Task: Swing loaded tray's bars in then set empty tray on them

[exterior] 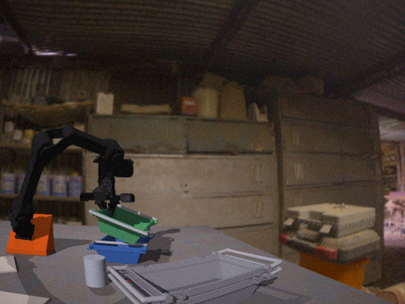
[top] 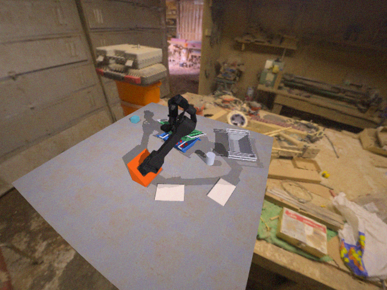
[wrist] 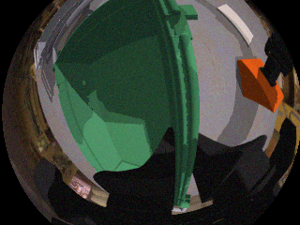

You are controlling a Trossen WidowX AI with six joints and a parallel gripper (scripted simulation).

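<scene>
The green tray is 7 cm ahead of my gripper tip, 1 cm to the right of it and 1 cm above it. Round my gripper tip: teal block (51 cm to the left, 11 cm ahead, 9 cm below); red block (26 cm to the right, 11 cm below, 6 cm ahead); grey cylinder (28 cm to the right, 8 cm below, 1 cm behind).
</scene>
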